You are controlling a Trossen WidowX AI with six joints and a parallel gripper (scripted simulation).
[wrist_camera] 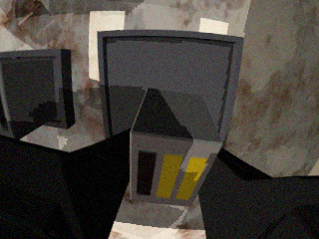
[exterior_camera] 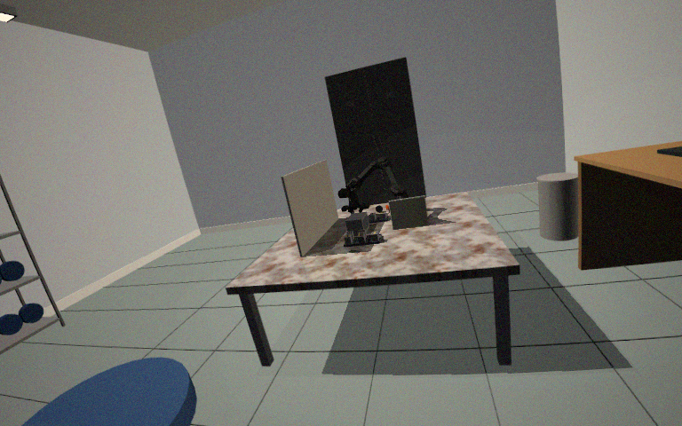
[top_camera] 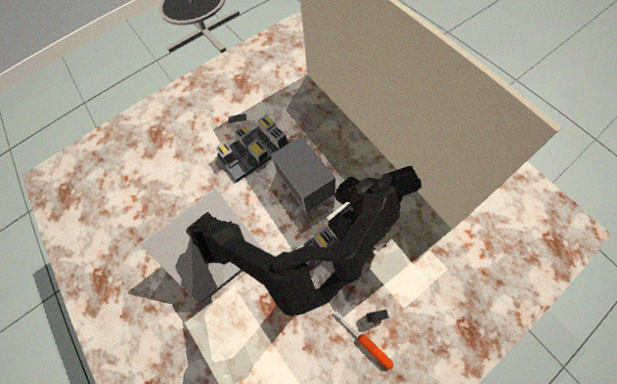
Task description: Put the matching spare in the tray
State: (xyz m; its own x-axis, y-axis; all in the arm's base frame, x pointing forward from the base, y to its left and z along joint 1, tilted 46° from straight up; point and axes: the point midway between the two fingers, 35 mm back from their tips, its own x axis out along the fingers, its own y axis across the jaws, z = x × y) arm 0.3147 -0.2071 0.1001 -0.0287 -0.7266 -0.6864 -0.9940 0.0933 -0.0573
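Right now my gripper tip is 3 cm below the spare. Also, from my gripper tip: dark tray: 2 cm below; grey mounted unit: 3 cm behind, 21 cm to the left, 3 cm above; tall beige panel: 22 cm ahead, 17 cm to the left, 20 cm above.
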